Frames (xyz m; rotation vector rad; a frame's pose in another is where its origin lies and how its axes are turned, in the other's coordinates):
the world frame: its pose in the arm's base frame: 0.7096 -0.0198 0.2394 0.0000 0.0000 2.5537
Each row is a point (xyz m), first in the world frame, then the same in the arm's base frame.
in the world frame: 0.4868 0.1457 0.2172
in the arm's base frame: 0.2237 0.1289 0.4566
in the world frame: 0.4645 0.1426 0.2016
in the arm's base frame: 0.2440 0.1192 0.4410
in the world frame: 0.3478 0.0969 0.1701
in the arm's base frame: 0.3665 0.0925 0.4095
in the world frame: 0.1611 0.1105 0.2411
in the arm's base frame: 0.5143 -0.0224 0.4805
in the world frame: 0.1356 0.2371 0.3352
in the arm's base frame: 0.4653 -0.1419 0.5746
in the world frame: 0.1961 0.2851 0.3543
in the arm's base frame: 0.3883 -0.1483 0.5937
